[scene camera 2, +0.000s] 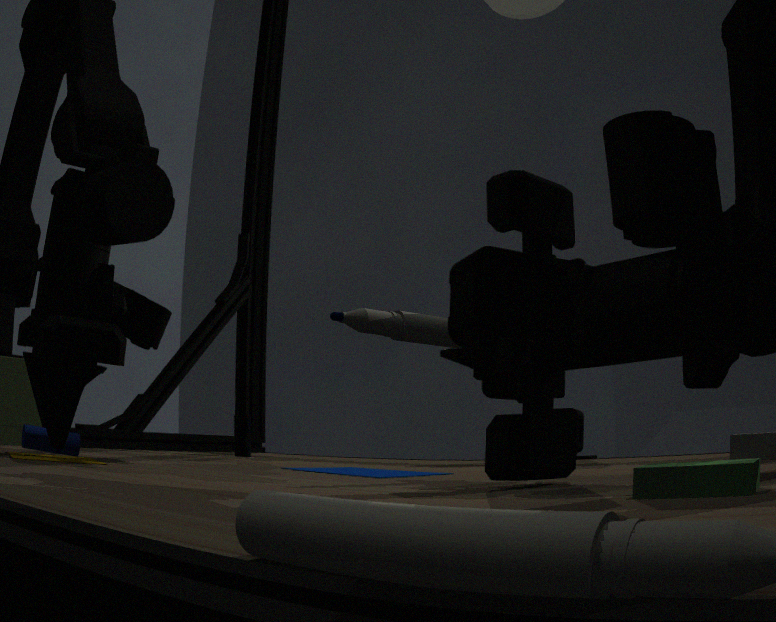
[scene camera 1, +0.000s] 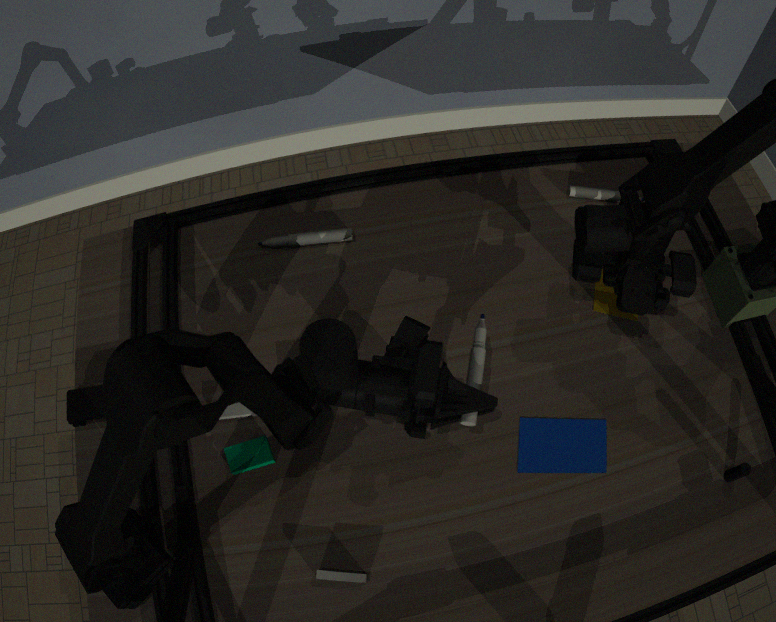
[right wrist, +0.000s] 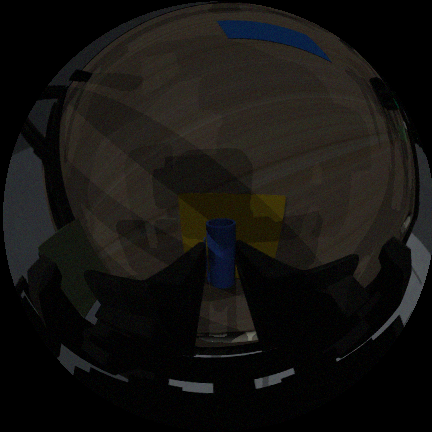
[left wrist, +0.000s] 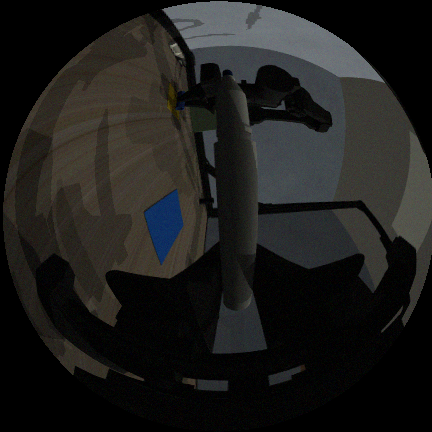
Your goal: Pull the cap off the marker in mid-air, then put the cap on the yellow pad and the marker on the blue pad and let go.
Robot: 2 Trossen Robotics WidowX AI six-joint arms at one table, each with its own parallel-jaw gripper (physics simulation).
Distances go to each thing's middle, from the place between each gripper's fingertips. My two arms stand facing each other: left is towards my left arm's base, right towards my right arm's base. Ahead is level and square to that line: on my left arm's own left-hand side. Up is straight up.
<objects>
Right now my right hand is right at the blue cap (right wrist: 220, 232). From my right hand the other things lie so: blue pad (scene camera 1: 546, 445) 16 cm behind, 20 cm to the left, 1 cm below; then black cap (scene camera 2: 242, 423) 33 cm behind, 2 cm to the right, 1 cm above.
The blue pad is 10 cm below my left hand, 9 cm to the right of it and 7 cm behind it. From my left hand the other things lie so: black cap 30 cm to the right, 24 cm behind, 7 cm below; blue cap 29 cm to the right, 9 cm ahead, 8 cm below.
</objects>
